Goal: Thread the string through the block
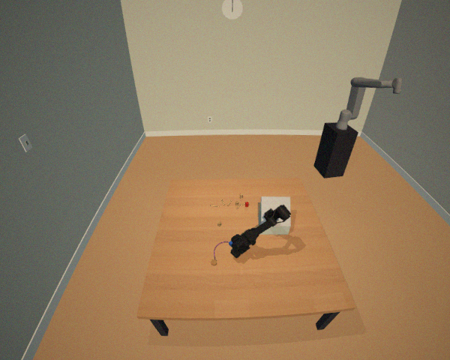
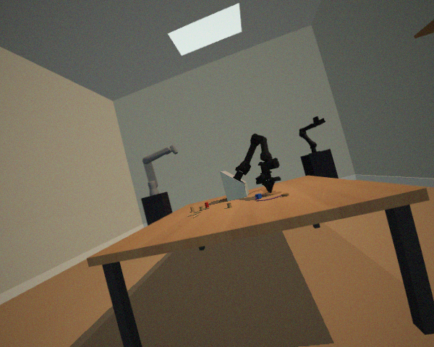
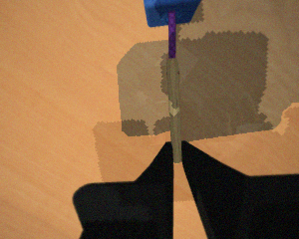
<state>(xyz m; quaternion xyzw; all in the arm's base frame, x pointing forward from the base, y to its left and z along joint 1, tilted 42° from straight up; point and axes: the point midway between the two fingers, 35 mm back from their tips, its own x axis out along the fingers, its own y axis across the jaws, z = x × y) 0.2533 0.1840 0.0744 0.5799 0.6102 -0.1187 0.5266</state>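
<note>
The blue block is 6 cm ahead of my gripper tip, 9 cm to the right of it and 1 cm above it. From my gripper tip the other things lie so: wooden cylinder 12 cm ahead, 29 cm to the right, 1 cm above; thin wooden stick 2 cm ahead, 4 cm to the right, 1 cm above; round wooden button 20 cm ahead, 4 cm to the left.
</note>
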